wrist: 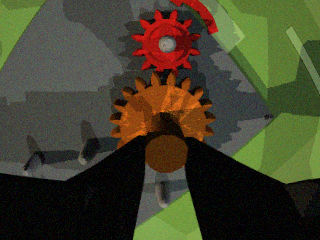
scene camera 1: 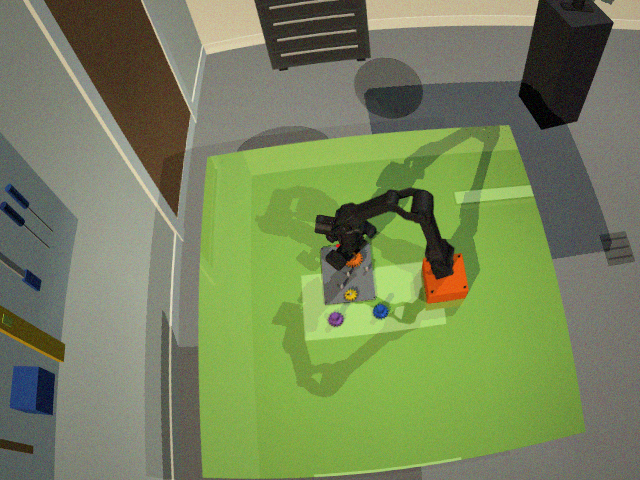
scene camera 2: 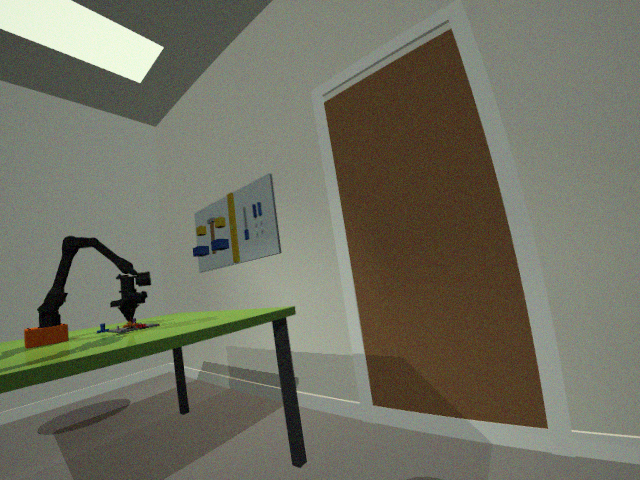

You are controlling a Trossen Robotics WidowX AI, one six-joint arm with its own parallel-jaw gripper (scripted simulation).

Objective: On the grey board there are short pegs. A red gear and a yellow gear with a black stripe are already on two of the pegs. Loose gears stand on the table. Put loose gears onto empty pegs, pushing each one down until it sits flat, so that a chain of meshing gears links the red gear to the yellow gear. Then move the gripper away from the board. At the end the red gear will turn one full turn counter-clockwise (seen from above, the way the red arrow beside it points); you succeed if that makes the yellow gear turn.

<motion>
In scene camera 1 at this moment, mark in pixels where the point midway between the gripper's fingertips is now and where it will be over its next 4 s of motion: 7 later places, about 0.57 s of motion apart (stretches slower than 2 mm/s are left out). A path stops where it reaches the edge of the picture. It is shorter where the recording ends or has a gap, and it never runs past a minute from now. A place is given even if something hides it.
My gripper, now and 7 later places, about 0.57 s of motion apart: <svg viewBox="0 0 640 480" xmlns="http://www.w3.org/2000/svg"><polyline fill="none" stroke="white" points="353,255 353,257 353,253 364,287 379,305 379,308 380,309 379,306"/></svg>
</motion>
